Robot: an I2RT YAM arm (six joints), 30 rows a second.
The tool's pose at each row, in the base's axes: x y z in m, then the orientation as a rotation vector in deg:
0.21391 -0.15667 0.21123 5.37 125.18 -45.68
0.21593 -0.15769 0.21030 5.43 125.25 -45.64
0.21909 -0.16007 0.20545 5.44 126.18 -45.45
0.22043 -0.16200 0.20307 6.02 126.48 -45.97
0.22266 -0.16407 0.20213 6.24 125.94 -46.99
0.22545 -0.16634 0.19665 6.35 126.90 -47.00
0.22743 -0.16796 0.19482 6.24 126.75 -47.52
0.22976 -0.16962 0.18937 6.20 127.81 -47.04
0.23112 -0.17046 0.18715 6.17 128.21 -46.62
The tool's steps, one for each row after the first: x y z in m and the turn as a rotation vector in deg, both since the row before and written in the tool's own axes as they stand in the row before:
-0.00054 0.00029 0.00237 -0.02 0.07 0.04
0.00170 0.00157 0.00582 -0.33 0.82 -0.15
0.00107 0.00008 0.00317 0.47 0.53 0.11
-0.00056 -0.00047 0.00310 0.89 -0.24 -0.11
0.00225 0.00198 0.00583 -0.17 0.91 -0.18
0.00012 0.00031 0.00313 0.36 -0.07 -0.23
0.00236 0.00233 0.00519 -0.58 0.86 -0.12
0.00066 0.00093 0.00249 -0.39 0.28 0.03

